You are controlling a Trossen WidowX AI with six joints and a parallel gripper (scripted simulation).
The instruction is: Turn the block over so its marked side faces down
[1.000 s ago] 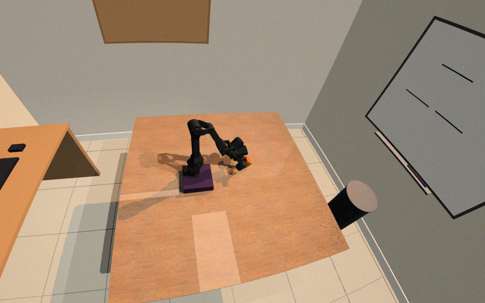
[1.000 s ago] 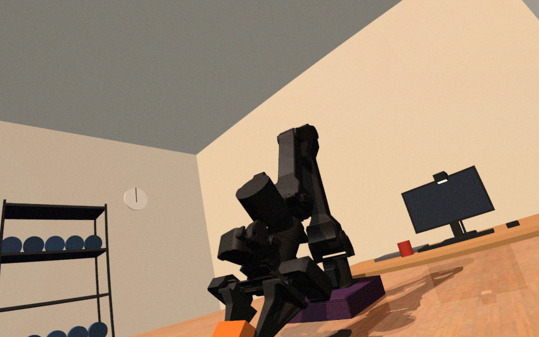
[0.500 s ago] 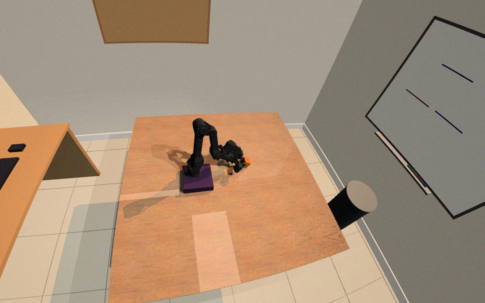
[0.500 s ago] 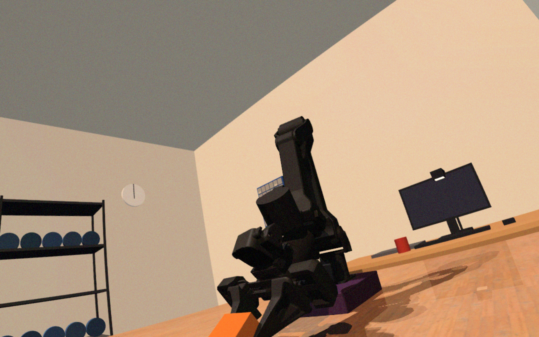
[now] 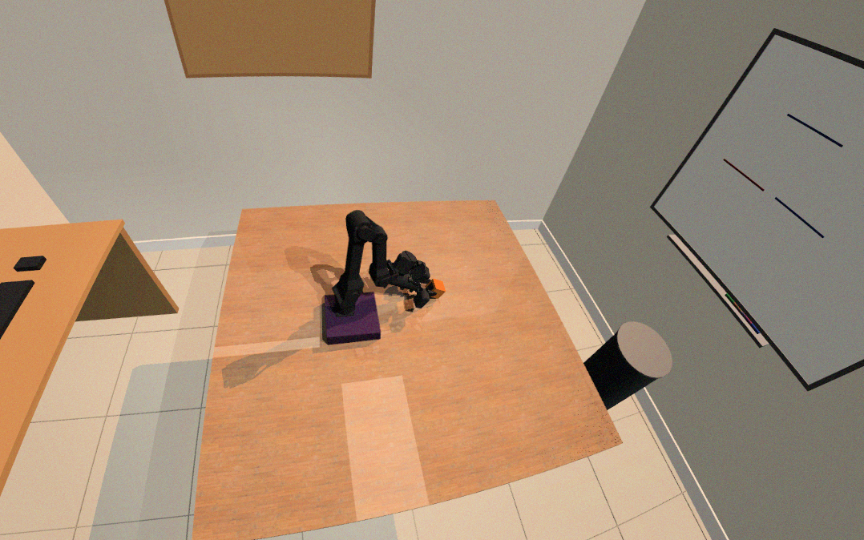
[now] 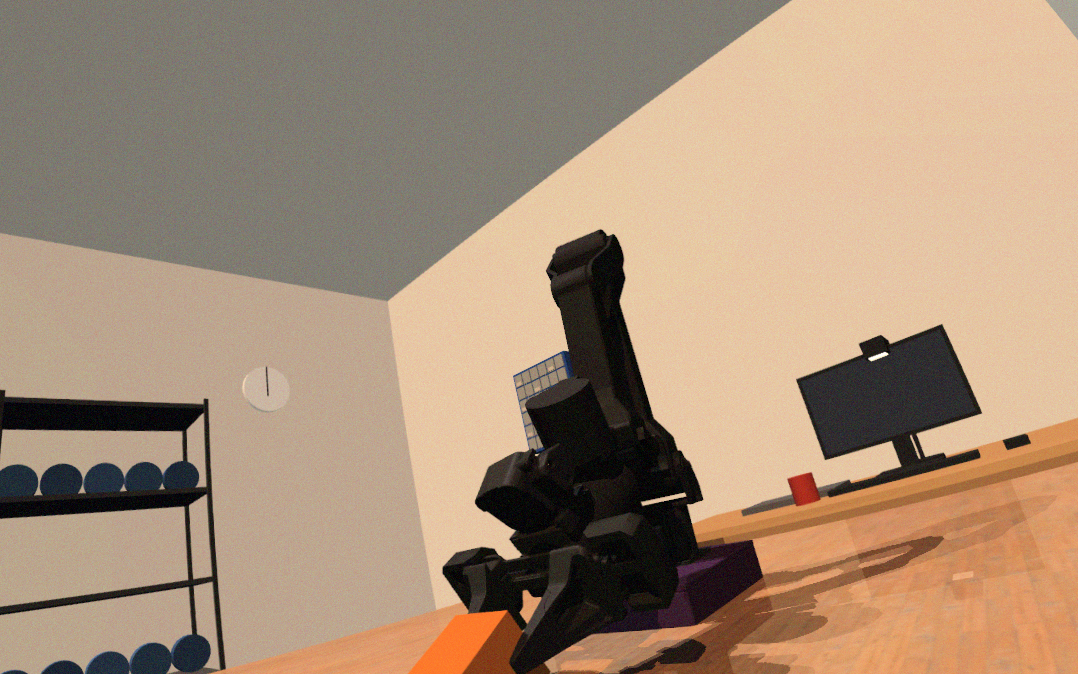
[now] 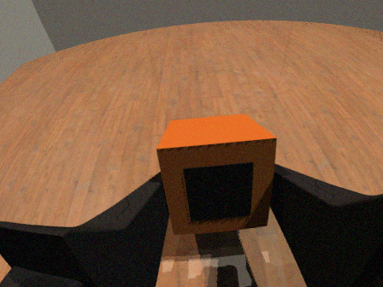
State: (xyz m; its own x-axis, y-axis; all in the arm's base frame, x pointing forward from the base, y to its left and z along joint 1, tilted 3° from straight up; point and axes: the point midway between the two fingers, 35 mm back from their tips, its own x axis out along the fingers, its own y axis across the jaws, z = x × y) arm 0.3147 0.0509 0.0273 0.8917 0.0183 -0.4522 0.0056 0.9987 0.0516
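The orange block lies 1 cm behind my gripper tip.
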